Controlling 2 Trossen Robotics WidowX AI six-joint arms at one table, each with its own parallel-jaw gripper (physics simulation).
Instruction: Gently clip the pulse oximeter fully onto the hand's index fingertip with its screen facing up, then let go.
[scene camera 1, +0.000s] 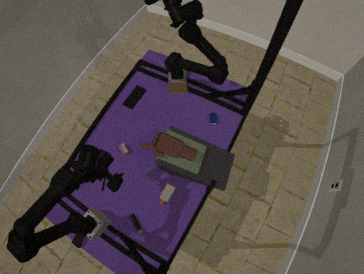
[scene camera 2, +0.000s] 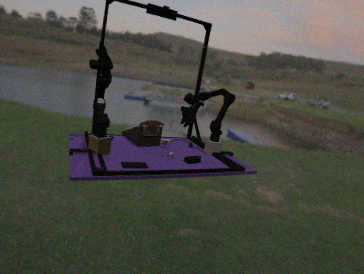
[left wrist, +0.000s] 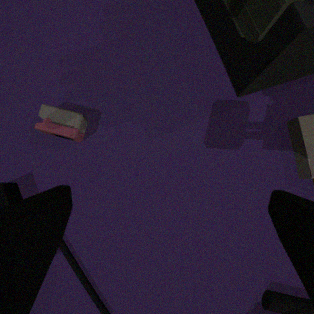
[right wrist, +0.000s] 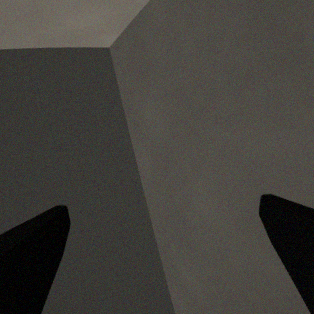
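Seen in the pictures: left gripper, between the fingertips: (scene camera 1: 116, 167) (scene camera 2: 182, 125) (left wrist: 172, 198); right gripper, between the fingertips: (scene camera 2: 102, 45) (right wrist: 165, 210); left arm's base, origin of its link: (scene camera 1: 89, 224) (scene camera 2: 214, 140); right arm's base, origin of its link: (scene camera 1: 177, 74) (scene camera 2: 100, 136).
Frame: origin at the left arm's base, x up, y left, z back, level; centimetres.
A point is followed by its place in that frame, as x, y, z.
Observation:
The pulse oximeter (scene camera 1: 124, 148) @[-7.4, 13.2, -38.3] (scene camera 2: 171, 155) @[-8.2, 16.5, -38.9] (left wrist: 61, 122) @[-7.4, 13.4, -37.7], white on one side and pink on the other, lies on the purple table off the tip of the hand's outstretched index finger (scene camera 1: 146, 145). The brown hand (scene camera 1: 175, 146) @[7.5, -12.1, -51.8] (scene camera 2: 152, 123) @[8.4, -2.4, -50.7] rests palm-down on a pale green pad (scene camera 1: 198, 162) @[-0.3, -23.0, -53.2] on a dark wedge-shaped stand (scene camera 1: 220, 167) @[-5.9, -32.4, -58.3] (scene camera 2: 142, 137) @[-3.1, -4.1, -56.2]. My left gripper (left wrist: 172, 198) @[9.9, 2.2, -29.6] is open and empty above the table; in the left wrist view the oximeter lies beyond its left finger. My right gripper (right wrist: 165, 210) @[54.3, 20.1, -90.2] is open and empty, facing plain grey walls away from the table.
A white box with an orange tip (scene camera 1: 167, 192) @[-7.7, -18.6, -34.1] and a dark cylinder (scene camera 1: 136, 223) @[-8.1, -15.6, -13.1] lie near the left arm. A blue item (scene camera 1: 213, 118) @[-7.3, -15.3, -78.5] lies at the upper right of the table. A black flat block (scene camera 1: 134, 97) @[-9.7, 30.7, -65.2] lies at the upper left; another black block (scene camera 2: 192, 159) @[-7.5, 23.9, -26.3] shows in scene camera 2.

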